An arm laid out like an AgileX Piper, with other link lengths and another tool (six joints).
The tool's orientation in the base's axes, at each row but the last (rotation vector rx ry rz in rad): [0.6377, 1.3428, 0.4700]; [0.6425, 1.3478, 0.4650]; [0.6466, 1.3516, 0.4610]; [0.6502, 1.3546, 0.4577]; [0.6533, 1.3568, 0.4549]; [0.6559, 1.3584, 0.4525]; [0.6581, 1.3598, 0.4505]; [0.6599, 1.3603, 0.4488]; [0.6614, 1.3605, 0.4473]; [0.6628, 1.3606, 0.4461]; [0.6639, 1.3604, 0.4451]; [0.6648, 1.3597, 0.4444]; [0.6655, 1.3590, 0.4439]
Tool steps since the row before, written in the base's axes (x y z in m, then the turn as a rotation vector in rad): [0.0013, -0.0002, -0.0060, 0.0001, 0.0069, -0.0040]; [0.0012, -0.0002, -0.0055, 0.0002, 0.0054, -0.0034]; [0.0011, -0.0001, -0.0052, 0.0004, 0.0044, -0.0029]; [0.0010, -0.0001, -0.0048, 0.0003, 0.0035, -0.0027]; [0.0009, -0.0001, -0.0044, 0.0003, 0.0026, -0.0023]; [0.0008, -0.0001, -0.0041, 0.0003, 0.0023, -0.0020]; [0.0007, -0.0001, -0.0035, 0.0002, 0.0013, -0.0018]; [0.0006, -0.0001, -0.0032, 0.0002, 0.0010, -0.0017]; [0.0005, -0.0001, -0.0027, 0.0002, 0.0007, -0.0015]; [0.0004, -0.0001, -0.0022, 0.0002, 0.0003, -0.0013]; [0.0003, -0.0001, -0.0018, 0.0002, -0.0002, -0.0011]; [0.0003, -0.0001, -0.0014, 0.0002, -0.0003, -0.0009]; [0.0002, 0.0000, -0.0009, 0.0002, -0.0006, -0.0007]
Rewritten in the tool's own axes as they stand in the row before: [0.0045, -0.0041, 0.0007, 0.0075, 0.0025, -0.0014]; [0.0042, -0.0037, 0.0007, 0.0061, 0.0018, -0.0010]; [0.0040, -0.0035, 0.0006, 0.0051, 0.0014, -0.0006]; [0.0037, -0.0032, 0.0006, 0.0043, 0.0008, -0.0005]; [0.0034, -0.0029, 0.0005, 0.0034, 0.0004, -0.0003]; [0.0031, -0.0027, 0.0005, 0.0030, 0.0004, -0.0002]; [0.0027, -0.0023, 0.0004, 0.0022, -0.0002, -0.0002]; [0.0024, -0.0022, 0.0004, 0.0019, -0.0004, -0.0001]; [0.0020, -0.0018, 0.0003, 0.0016, -0.0005, 0.0000]; [0.0016, -0.0015, 0.0002, 0.0012, -0.0006, 0.0000]; [0.0013, -0.0012, 0.0002, 0.0007, -0.0009, 0.0002]; [0.0010, -0.0010, 0.0002, 0.0005, -0.0008, 0.0002]; [0.0007, -0.0006, 0.0001, 0.0002, -0.0009, 0.0003]
